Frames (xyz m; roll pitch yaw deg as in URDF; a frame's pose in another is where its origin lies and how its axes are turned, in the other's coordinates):
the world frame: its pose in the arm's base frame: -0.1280 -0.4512 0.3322 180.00 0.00 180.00
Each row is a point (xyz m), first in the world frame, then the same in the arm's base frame.
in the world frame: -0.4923 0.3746 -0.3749
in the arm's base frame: 0.3643 -0.0766 0.7071
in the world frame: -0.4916 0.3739 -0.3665
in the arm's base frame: 0.3636 -0.0773 0.6987
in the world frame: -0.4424 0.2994 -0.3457
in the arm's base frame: 0.3144 -0.1518 0.6779
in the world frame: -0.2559 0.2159 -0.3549
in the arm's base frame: 0.1279 -0.2353 0.6871
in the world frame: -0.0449 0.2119 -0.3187
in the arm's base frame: -0.0831 -0.2393 0.6509
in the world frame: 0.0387 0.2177 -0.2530
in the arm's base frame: -0.1667 -0.2335 0.5852
